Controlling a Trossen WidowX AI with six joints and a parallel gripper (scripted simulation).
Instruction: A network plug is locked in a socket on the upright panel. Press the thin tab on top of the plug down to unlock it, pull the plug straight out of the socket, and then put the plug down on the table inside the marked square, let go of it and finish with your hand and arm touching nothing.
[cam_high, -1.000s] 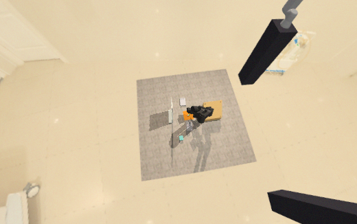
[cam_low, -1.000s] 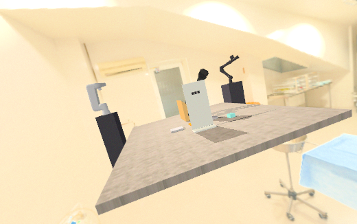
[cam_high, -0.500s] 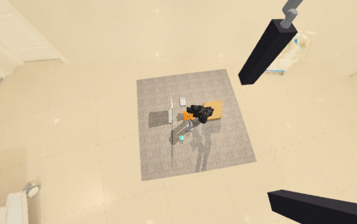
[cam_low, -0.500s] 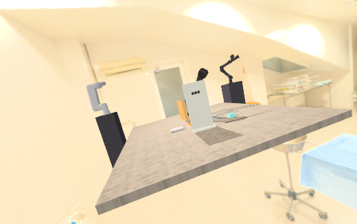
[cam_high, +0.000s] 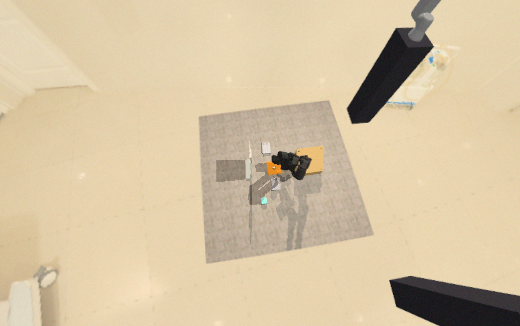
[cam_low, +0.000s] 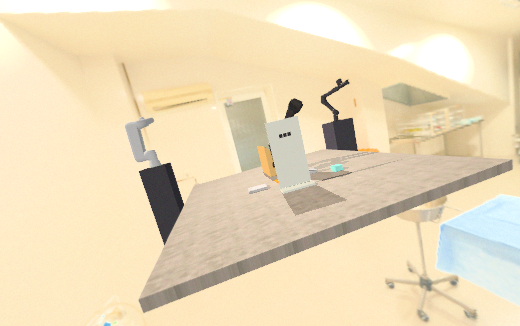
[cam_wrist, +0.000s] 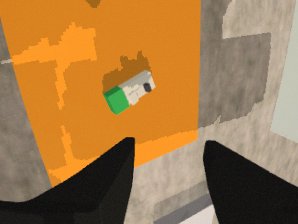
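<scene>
Right now the network plug is 5 cm below my gripper tip, 1 cm to the left of it and 1 cm ahead of it. Round my gripper tip: orange marked square 5 cm below, 1 cm to the left, 1 cm ahead; teal block 29 cm to the left, 13 cm ahead, 4 cm below; grey panel 21 cm ahead, 11 cm above.
</scene>
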